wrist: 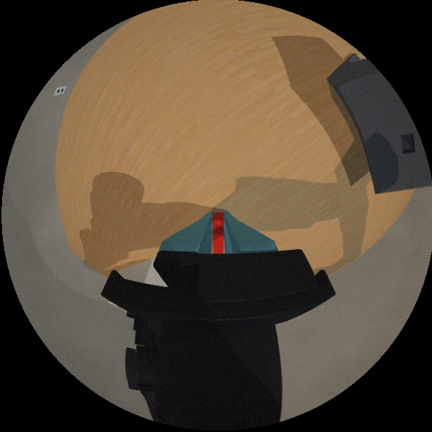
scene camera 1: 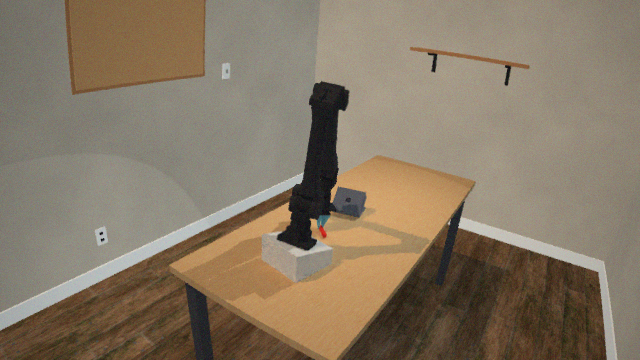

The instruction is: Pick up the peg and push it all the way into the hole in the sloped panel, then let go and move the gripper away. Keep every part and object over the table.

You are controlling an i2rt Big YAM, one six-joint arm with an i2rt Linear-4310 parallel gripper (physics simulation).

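Frame: origin at the arm's base, x up, y back, z right, level; millimetres.
Where they show: gripper, fingertip midpoint: (scene camera 1: 320,228); arm's base at its link origin: (scene camera 1: 296,241).
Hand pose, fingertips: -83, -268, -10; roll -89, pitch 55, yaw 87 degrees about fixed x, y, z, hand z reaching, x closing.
Things, the pixels of their top centre, and the offset from my fingertips, as dx, dy, dz. Level surfaces: height alone.
- red peg at its top centre: (scene camera 1: 322,229) +14, +30, +21
- dark grey sloped panel at its top centre: (scene camera 1: 350,190) +98, -217, +55
- wooden table at its surface level: dx -3
The red peg (scene camera 1: 322,232) (wrist: 218,240) is held between the teal fingertips of my gripper (scene camera 1: 321,225) (wrist: 217,214), which is shut on it. In the scene view the peg is tilted and sticks out below the fingertips, between the arm's base and the panel. The dark grey sloped panel (scene camera 1: 357,197) (wrist: 385,105) stands on the table past the gripper. Its hole (scene camera 1: 348,200) (wrist: 408,143) shows in both views. The peg is apart from the panel. In the wrist view the panel is at the upper right, and part of it is cut off by the view's edge.
The wooden table (scene camera 1: 400,200) (wrist: 200,100) carries the pale block (scene camera 1: 310,262) (wrist: 156,275) under the arm's base. The black arm (scene camera 1: 320,145) rises from that block and partly hides the gripper in the scene view. The arm's shadows fall on the table and on the panel's face.
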